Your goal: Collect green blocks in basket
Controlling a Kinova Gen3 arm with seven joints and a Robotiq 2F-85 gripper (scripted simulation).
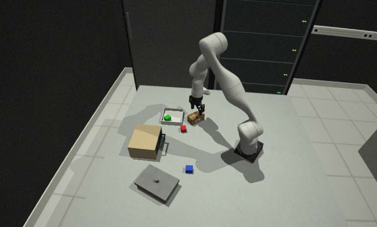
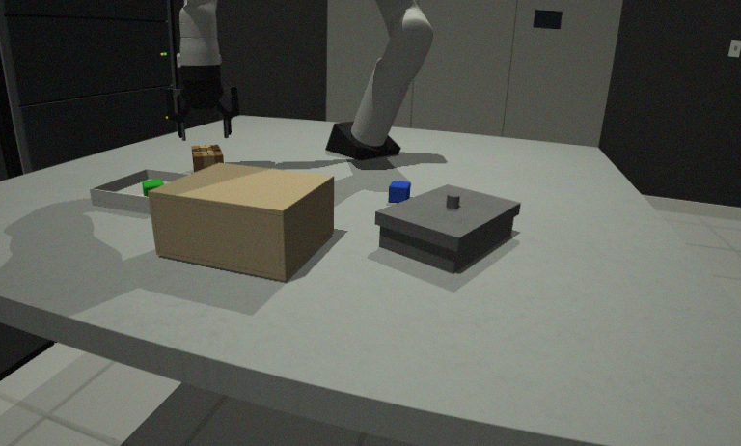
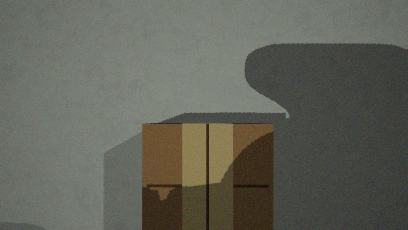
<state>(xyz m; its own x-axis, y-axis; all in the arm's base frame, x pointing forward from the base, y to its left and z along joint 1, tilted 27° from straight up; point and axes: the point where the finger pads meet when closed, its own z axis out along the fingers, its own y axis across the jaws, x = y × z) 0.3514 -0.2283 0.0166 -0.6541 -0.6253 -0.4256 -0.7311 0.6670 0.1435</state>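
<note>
The small cardboard box lies 50 mm below my hand. The rest, counted from my hand: basket (170 mm ahead, 20 mm to the left, 70 mm below); then cabinet drawer (220 mm ahead, 300 mm to the left, 50 mm below); then red block (60 mm ahead, 120 mm to the left, 70 mm below).
</note>
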